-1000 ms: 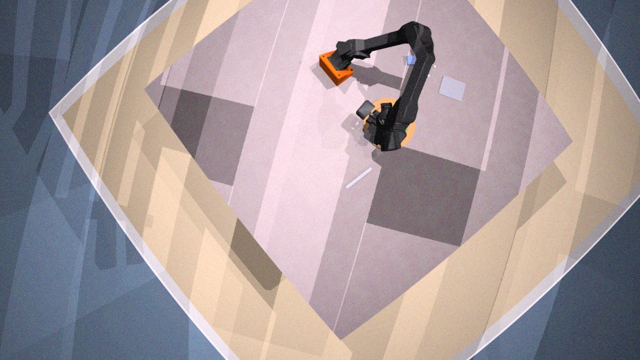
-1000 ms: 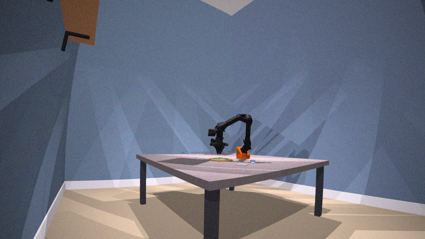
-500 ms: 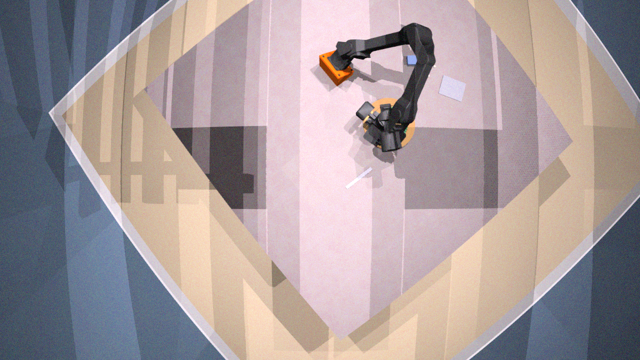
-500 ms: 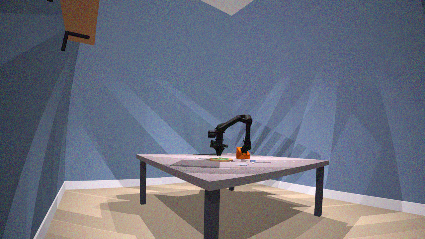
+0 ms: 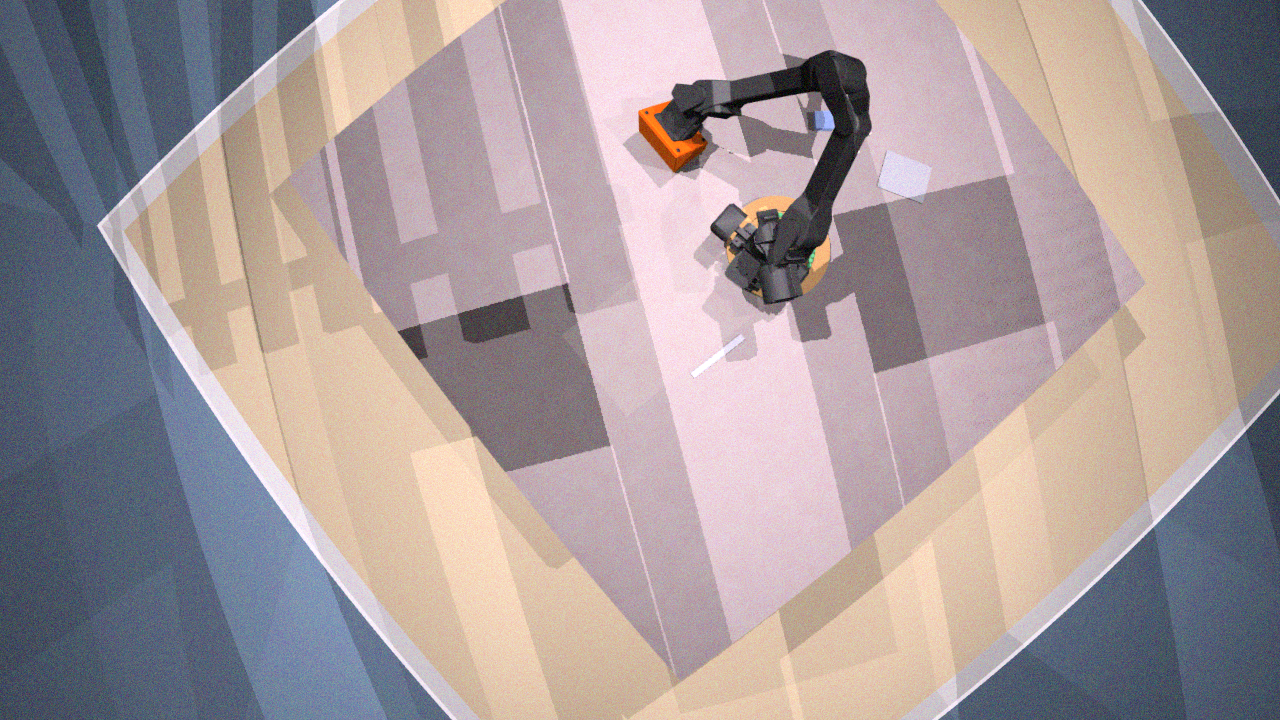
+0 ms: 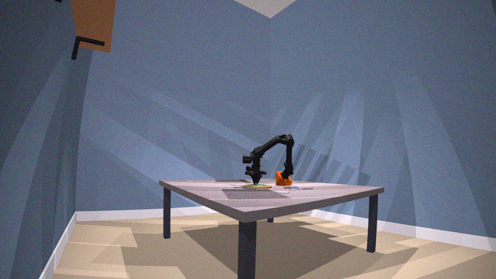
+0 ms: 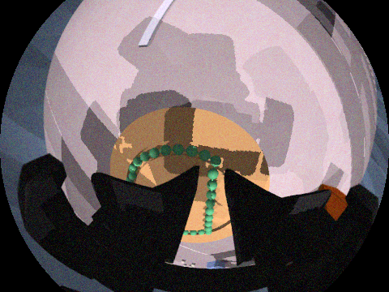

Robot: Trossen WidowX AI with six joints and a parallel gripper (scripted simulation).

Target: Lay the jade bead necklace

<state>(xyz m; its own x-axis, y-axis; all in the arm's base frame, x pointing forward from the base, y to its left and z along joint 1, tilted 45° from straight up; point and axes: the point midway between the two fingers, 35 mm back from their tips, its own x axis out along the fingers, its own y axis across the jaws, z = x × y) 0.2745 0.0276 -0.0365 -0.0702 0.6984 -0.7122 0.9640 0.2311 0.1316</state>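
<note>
Now: the round tan bead board 50 mm to the left of my gripper tip, 10 mm below it and 10 mm ahead of it. From my gripper tip the other things lie so: white strip 160 mm to the right, 120 mm ahead, 10 mm below; pale square sheet 350 mm to the left, 40 mm ahead, 10 mm below; blue cube 280 mm to the left, 140 mm behind, 10 mm below.
</note>
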